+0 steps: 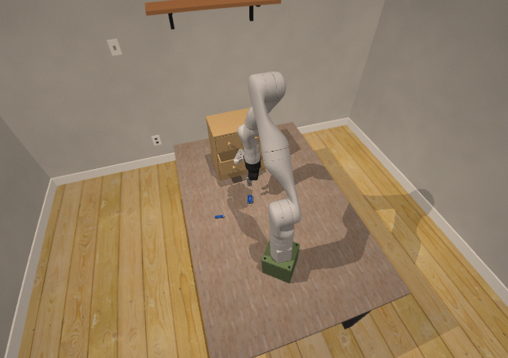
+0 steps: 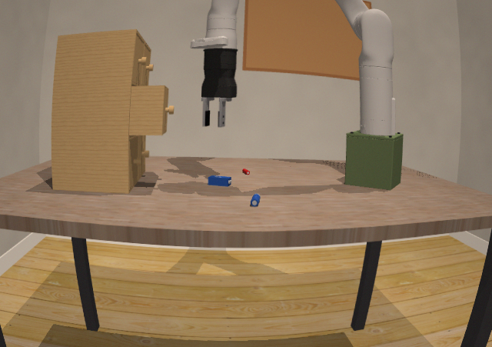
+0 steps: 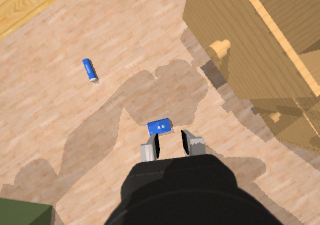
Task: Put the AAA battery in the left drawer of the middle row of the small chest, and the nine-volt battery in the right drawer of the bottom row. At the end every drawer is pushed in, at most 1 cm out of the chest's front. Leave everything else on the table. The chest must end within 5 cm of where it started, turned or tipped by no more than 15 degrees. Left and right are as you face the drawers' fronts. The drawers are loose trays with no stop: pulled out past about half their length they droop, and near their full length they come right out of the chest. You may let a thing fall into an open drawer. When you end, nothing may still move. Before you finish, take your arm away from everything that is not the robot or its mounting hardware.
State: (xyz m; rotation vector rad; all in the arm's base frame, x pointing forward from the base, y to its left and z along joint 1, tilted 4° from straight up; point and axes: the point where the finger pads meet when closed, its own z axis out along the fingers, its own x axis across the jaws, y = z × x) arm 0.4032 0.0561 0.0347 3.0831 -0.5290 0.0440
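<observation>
My hand is 180 mm to the left of the red cylinder battery, 140 mm above it and 70 mm past it. The rest, counted from my hand: blue AAA battery (180 mm to the left, 140 mm below, 100 mm behind); then blue nine-volt battery (140 mm below, 30 mm behind, 10 mm to the left).
</observation>
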